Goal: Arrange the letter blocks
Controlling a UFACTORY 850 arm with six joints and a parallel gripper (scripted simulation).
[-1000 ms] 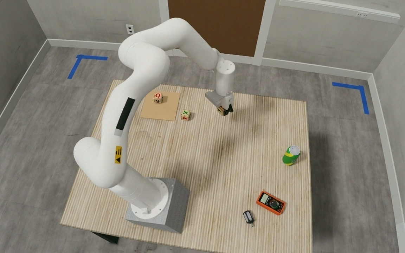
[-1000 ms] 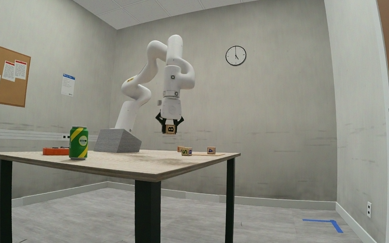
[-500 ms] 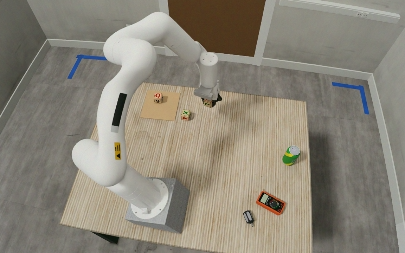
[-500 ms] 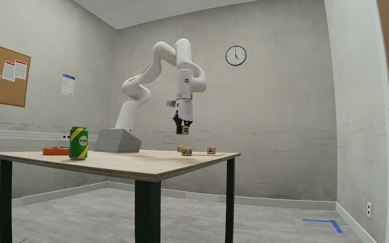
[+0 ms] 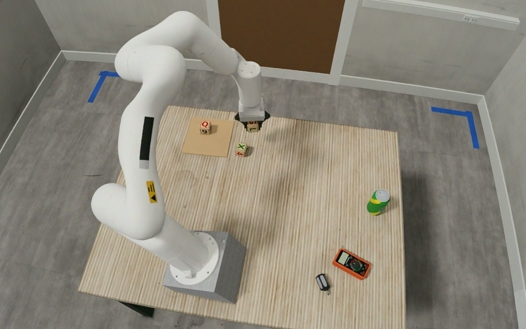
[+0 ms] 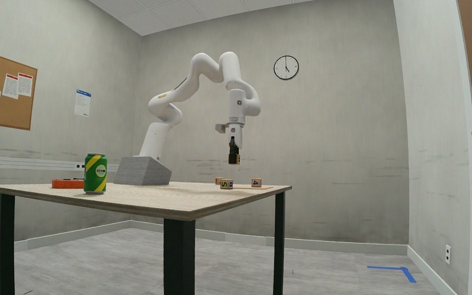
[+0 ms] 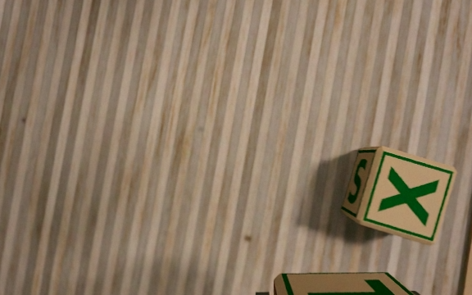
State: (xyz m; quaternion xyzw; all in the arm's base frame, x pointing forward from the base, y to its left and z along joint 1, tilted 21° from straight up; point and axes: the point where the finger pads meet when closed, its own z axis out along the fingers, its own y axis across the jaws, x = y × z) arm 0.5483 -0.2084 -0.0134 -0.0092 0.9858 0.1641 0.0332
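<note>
My gripper is now 70 mm short of the Q block, 210 mm to the right of it and 110 mm above it. Round my hand: G block right at my hand; tan mat 40 mm ahead, 200 mm to the left, 130 mm below; X block 50 mm behind, 50 mm to the left, 110 mm below.
</note>
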